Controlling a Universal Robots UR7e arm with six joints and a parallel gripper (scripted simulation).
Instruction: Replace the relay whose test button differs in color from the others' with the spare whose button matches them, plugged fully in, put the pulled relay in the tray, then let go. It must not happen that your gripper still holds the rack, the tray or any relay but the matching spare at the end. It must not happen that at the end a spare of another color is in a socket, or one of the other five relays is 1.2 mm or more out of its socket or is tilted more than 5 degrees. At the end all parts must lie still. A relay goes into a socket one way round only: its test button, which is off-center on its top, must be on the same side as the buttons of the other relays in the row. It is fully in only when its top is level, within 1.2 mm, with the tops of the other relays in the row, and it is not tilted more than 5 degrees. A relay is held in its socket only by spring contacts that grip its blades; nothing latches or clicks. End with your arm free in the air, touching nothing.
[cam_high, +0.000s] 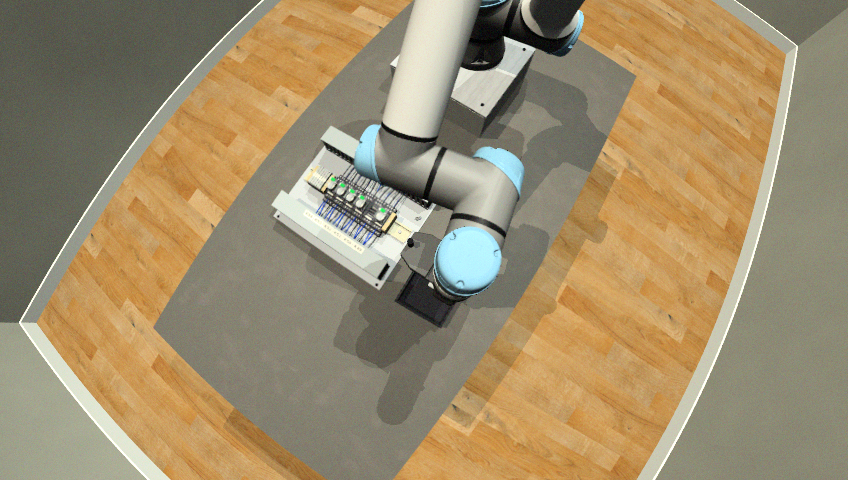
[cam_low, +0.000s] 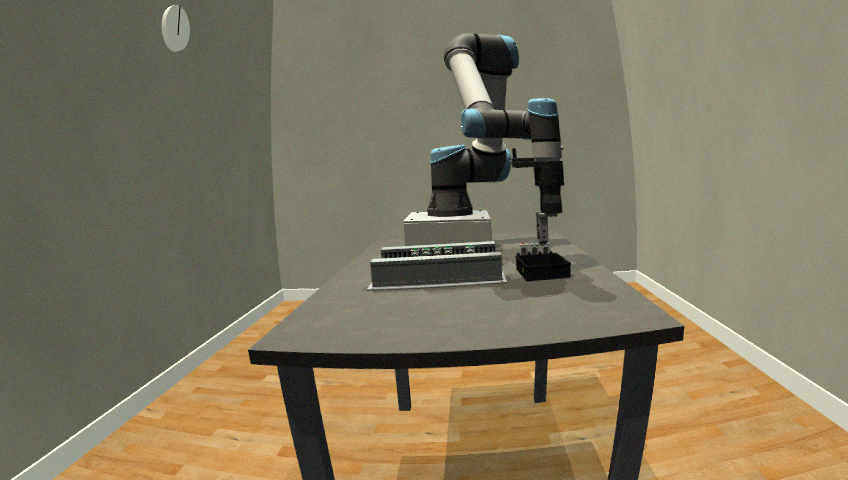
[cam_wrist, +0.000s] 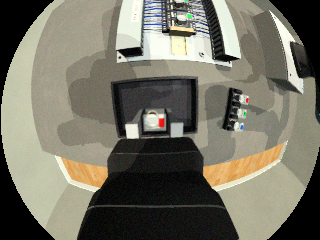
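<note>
My gripper is now 8 cm above the tray. Also, from my hand: black spare holder 19 cm behind, 9 cm below, 1 cm to the right; panel 26 cm to the right, 10 cm below, 2 cm behind.
</note>
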